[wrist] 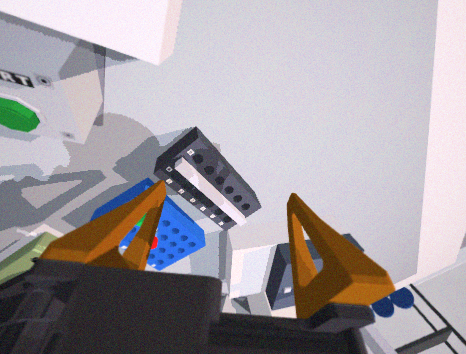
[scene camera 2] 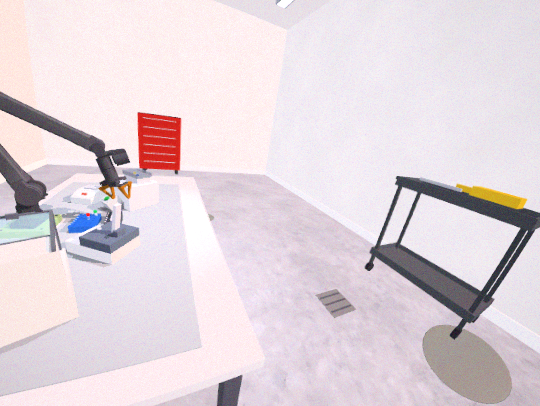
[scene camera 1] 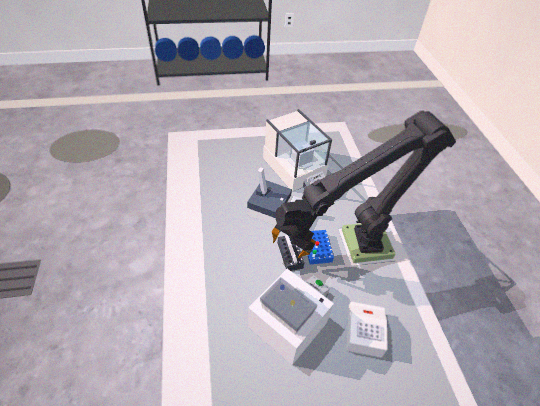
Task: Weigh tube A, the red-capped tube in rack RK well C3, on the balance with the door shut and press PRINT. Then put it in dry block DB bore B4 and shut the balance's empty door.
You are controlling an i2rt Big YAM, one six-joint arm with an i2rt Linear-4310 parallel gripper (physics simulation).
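Where they show: gripper, fingertip midpoint: (wrist: 227, 192) (scene camera 2: 121, 198) (scene camera 1: 286, 249); arm's base, link origin: (wrist: 51, 296) (scene camera 1: 368, 239).
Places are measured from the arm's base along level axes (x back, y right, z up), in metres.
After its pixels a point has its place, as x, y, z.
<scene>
The red-capped tube (scene camera 1: 317, 243) {-0.202, -0.031, 0.027} (scene camera 2: 88, 214) {-0.204, -0.028, 0.025} (wrist: 154, 243) {-0.207, -0.029, 0.028} stands in the blue rack (scene camera 1: 325, 257) {-0.176, -0.077, 0.004} (scene camera 2: 80, 225) {-0.197, 0.038, 0.004} (wrist: 120, 200) {-0.194, -0.083, -0.009}, near a green-capped tube (scene camera 1: 314, 252) {-0.218, -0.070, 0.027} (scene camera 2: 95, 212) {-0.220, -0.060, 0.021} (wrist: 141, 220) {-0.219, -0.068, 0.028}. In the wrist view the left finger partly covers both. The dark two-row block with a white strip (scene camera 1: 296, 267) {-0.284, -0.107, -0.008} (wrist: 177, 147) {-0.289, -0.107, -0.009} lies beside the rack. My gripper (scene camera 1: 287, 249) {-0.325, -0.092, 0.082} (scene camera 2: 120, 197) {-0.325, -0.092, 0.082} (wrist: 227, 192) {-0.325, -0.092, 0.082} is open and empty, above the block and the rack. The balance (scene camera 1: 280, 162) {-0.304, 0.381, 0.049} (scene camera 2: 35, 295) {-0.315, 0.520, 0.081} has a glass chamber; its door state is unclear.
A dark pad with an upright white post (scene camera 1: 262, 181) {-0.393, 0.192, 0.124} (scene camera 2: 117, 217) {-0.398, 0.207, 0.124} stands between the balance and the block. A white machine with a grey lid (scene camera 1: 289, 305) {-0.346, -0.338, 0.163} and a green button (scene camera 1: 319, 283) {-0.223, -0.205, 0.045} (wrist: 17, 115) {-0.230, -0.197, 0.046} stand beyond the block. A white keypad device (scene camera 1: 369, 345) {-0.103, -0.413, 0.035} stands beside the machine.
</scene>
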